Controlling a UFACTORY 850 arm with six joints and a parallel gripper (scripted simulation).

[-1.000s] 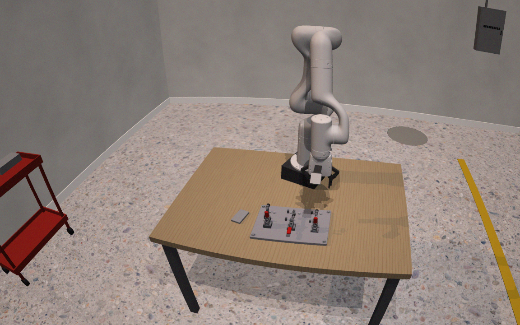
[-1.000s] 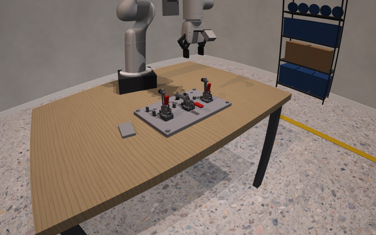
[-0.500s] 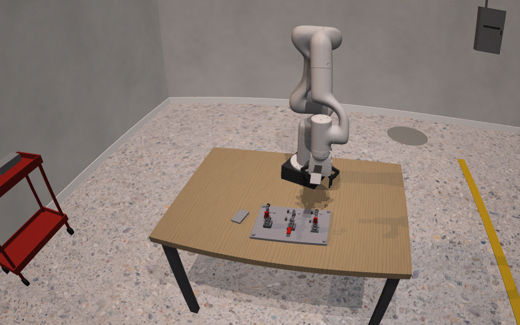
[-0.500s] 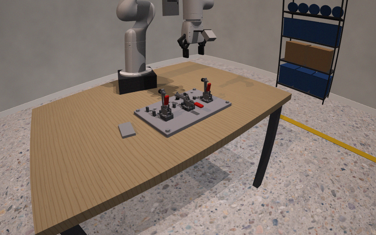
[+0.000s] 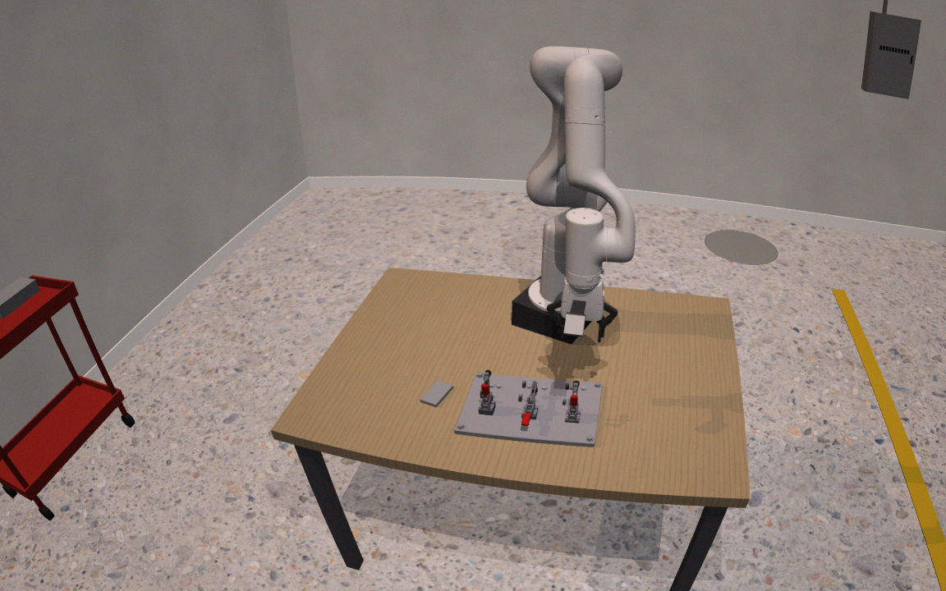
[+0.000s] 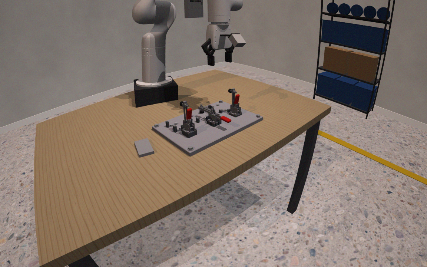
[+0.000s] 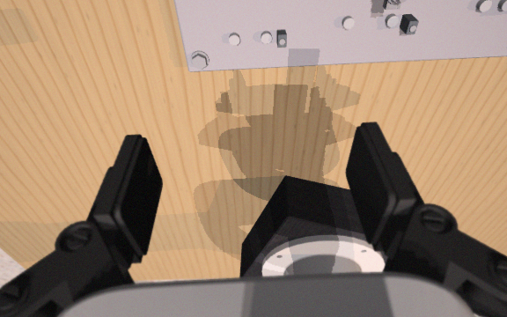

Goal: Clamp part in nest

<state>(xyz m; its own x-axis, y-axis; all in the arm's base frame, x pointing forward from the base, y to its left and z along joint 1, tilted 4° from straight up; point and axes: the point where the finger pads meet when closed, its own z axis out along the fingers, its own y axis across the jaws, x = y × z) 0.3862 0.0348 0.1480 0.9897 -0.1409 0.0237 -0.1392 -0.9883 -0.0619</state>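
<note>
The flat grey part is 37 cm to the right of my hand, 21 cm below it and 2 cm behind it. From my hand the other things lie so: grey fixture plate (21 cm below, 12 cm to the right, 4 cm ahead).
</note>
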